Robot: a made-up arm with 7 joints. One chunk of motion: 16 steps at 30 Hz.
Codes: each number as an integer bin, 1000 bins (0 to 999) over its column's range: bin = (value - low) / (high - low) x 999, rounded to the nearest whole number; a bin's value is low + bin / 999 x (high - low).
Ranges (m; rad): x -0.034..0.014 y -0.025..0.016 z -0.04..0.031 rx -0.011..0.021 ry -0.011..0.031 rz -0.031..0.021
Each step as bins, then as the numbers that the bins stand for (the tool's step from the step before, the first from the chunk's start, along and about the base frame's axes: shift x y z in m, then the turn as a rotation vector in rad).
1 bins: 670 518 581 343 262 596
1 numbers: -0.00181 -0.00374 0.00129 -0.00001 0.00002 0.00002
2 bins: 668 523 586 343 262 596
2 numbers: -0.00190 -0.00354 0.00165 -0.00001 0.00002 0.00002
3 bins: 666 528 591 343 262 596
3 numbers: -0.00200 -0.00333 0.00200 -0.00001 0.00002 0.00002
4 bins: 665 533 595 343 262 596
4 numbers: -0.00205 -0.00313 0.00229 -0.00001 0.00002 0.00002
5 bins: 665 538 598 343 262 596
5 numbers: -0.00205 -0.00292 0.00250 -0.00001 0.00002 0.00002
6 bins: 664 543 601 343 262 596
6 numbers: -0.00210 -0.00271 0.00271 -0.00001 0.00002 0.00002
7 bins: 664 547 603 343 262 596
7 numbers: -0.00210 -0.00255 0.00286 -0.00001 0.00002 0.00002
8 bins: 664 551 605 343 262 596
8 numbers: -0.00210 -0.00239 0.00300 -0.00001 0.00002 0.00002
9 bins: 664 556 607 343 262 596
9 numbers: -0.00210 -0.00218 0.00314 -0.00001 0.00002 0.00002
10 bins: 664 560 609 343 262 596
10 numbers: -0.00210 -0.00202 0.00328 -0.00001 0.00002 0.00002
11 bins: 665 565 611 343 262 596
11 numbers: -0.00205 -0.00181 0.00342 -0.00001 0.00002 0.00002
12 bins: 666 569 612 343 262 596
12 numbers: -0.00200 -0.00165 0.00350 -0.00001 0.00002 0.00002
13 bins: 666 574 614 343 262 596
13 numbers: -0.00200 -0.00144 0.00364 -0.00001 0.00002 0.00002
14 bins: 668 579 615 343 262 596
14 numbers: -0.00190 -0.00124 0.00371 -0.00001 0.00002 0.00002
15 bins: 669 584 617 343 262 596
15 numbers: -0.00186 -0.00103 0.00385 -0.00001 0.00002 0.00002
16 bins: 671 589 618 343 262 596
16 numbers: -0.00176 -0.00083 0.00392 -0.00001 0.00002 0.00002
